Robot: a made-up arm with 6 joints. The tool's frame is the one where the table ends. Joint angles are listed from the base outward.
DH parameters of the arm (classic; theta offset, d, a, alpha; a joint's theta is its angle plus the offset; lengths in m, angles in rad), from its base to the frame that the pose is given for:
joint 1: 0 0.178 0 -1.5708
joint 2: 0.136 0 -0.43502 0
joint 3: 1.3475 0 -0.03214 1.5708
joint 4: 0 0.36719 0 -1.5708
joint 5: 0 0 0.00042 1.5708
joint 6: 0 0.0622 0 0
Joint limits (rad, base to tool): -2.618..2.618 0..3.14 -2.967..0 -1.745..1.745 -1.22..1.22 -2.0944..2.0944
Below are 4 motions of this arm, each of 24 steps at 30 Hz.
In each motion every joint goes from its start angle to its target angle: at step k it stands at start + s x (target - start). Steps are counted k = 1, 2, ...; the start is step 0. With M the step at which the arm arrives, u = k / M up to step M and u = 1 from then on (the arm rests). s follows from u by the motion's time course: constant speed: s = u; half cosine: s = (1 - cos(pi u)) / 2; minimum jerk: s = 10 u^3 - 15 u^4 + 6 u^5.
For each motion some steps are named. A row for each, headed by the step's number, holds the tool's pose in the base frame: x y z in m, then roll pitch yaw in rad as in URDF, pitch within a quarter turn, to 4 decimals.
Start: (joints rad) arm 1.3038 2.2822 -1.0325 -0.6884 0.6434 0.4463
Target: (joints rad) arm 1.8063 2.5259 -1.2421 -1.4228 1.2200 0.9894
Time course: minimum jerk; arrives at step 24
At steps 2, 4, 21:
2: 0.1526 0.4711 0.0844 -2.7652 -0.1690 -1.7084
4: 0.1468 0.4744 0.0824 -2.7450 -0.1795 -1.6957
21: -0.0676 0.5476 0.0269 -1.9695 -0.1737 -1.2810

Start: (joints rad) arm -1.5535 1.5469 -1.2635 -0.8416 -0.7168 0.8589
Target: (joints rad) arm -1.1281 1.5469 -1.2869 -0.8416 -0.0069 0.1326
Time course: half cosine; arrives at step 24
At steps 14, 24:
14: 0.1456 -0.4540 0.5754 -1.5685 1.1491 -2.6542
24: 0.2044 -0.4312 0.5682 -1.8260 0.8464 -2.8866

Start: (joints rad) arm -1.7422 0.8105 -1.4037 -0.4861 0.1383 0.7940
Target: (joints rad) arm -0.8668 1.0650 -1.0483 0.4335 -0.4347 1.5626
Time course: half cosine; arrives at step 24
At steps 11, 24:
11: 0.0344 -0.1596 0.7653 0.9777 0.4559 -0.0683
24: 0.1610 -0.2064 0.6689 1.0602 -0.4252 0.7322

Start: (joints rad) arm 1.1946 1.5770 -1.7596 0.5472 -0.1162 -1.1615
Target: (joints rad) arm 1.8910 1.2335 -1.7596 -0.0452 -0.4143 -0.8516
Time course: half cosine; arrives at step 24
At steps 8, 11, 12, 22, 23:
8: 0.0869 0.4019 0.8015 -0.8001 0.7584 0.3012
11: 0.0312 0.3674 0.8293 -0.6949 0.6578 0.4717
12: 0.0138 0.3529 0.8385 -0.6610 0.6209 0.5292
22: -0.0711 0.2206 0.8934 -0.4552 0.3283 0.9173
23: -0.0722 0.2167 0.8945 -0.4507 0.3202 0.9268

